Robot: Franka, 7 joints.
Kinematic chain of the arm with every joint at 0, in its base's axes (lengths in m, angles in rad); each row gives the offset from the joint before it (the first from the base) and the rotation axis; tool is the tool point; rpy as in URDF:
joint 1: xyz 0 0 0.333 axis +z
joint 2: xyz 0 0 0 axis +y
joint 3: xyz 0 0 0.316 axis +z
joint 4: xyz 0.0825 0 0 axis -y
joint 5: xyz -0.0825 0 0.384 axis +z
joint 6: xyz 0 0 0 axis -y
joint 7: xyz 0.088 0 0 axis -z
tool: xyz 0 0 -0.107 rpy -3.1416 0 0
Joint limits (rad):
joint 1: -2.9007..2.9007
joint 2: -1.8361..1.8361
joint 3: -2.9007..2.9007
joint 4: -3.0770..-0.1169
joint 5: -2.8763..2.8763
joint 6: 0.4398..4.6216
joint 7: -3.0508..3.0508
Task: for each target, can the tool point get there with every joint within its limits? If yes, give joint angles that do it. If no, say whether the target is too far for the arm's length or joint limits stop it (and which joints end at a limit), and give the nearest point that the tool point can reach.
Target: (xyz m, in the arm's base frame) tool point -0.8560 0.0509 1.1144
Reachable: no: too far | nearest point -0.6330 0.0376 0.9108 | short by 0.302 m
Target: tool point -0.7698 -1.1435 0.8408
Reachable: no: too far | nearest point -0.4496 -0.6678 0.6295 | short by 0.611 m
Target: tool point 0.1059 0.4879 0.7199
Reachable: yes | joints -0.9017 0.1512 2.1985 -1.9865 -0.5715 3.8923 -1.3870
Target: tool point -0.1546 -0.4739 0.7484
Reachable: yes | joints -0.7234 0.9939 -1.8610 -1.8199 0.8012 3.9608 -1.8681
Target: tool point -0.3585 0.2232 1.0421
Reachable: yes | joints -0.8007 -0.5097 -1.8199 -0.4355 -0.1222 3.4078 -0.9054
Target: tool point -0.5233 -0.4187 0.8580
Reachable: yes | joints 0.9860 -1.1766 0.7802 -0.6314 1.1483 2.6341 2.3997
